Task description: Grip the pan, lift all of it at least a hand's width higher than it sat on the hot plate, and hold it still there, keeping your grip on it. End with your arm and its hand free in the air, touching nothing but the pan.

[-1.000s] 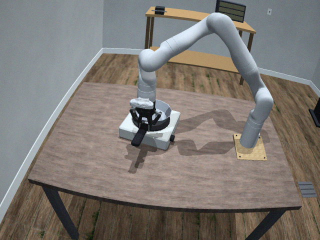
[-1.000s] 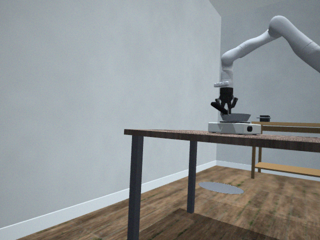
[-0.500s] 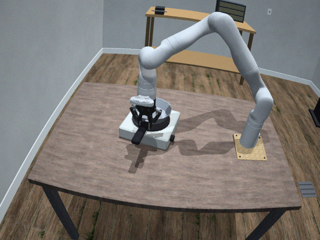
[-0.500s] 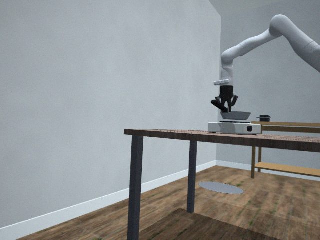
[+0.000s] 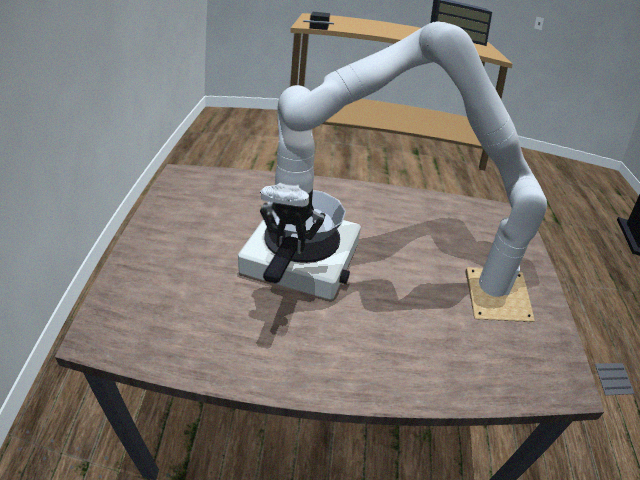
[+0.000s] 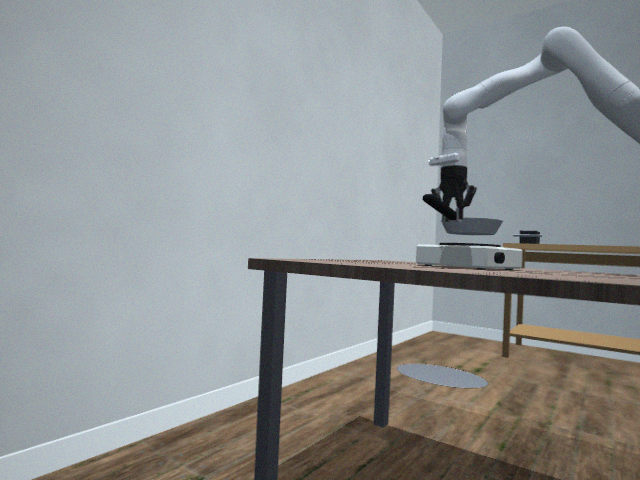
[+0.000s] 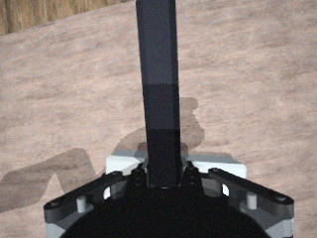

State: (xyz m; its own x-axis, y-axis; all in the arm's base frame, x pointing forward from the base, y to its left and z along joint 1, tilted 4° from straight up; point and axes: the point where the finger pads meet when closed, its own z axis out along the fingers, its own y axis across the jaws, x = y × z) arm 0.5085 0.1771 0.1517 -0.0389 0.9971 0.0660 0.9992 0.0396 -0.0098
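Right now my hand is 70 mm to the left of the pan and 10 mm above it. From my hand the other things lie so: hot plate: 130 mm to the right, 120 mm below, 10 mm behind.
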